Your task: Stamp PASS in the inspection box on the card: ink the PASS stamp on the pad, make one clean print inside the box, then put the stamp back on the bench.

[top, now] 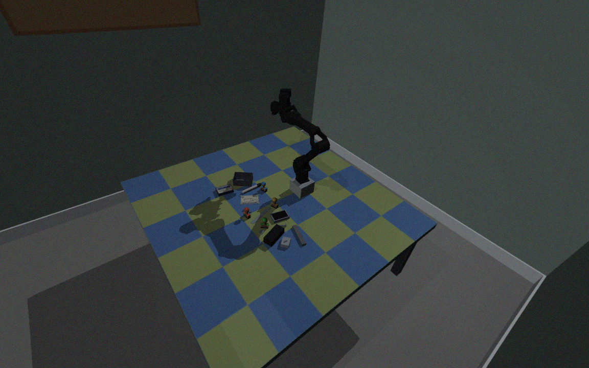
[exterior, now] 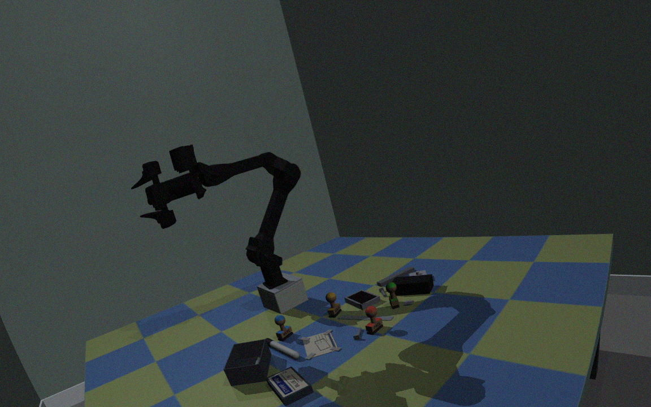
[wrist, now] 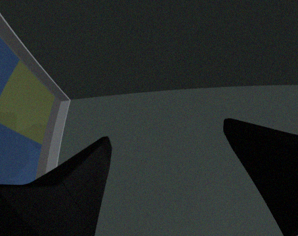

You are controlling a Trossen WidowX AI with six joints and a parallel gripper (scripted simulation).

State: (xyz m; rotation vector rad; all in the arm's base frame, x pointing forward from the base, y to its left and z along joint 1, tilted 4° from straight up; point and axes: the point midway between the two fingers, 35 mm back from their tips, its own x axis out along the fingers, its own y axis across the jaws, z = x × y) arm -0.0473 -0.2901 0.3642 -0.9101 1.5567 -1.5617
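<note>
Now: the green-knobbed stamp 530 mm to the left of my gripper tip, 410 mm below it and 360 mm ahead of it. Round my gripper tip: yellow-knobbed stamp (410 mm to the left, 410 mm below, 260 mm ahead); blue-knobbed stamp (410 mm below, 260 mm to the left, 260 mm ahead); white marker (420 mm below, 300 mm ahead, 220 mm to the left).
</note>
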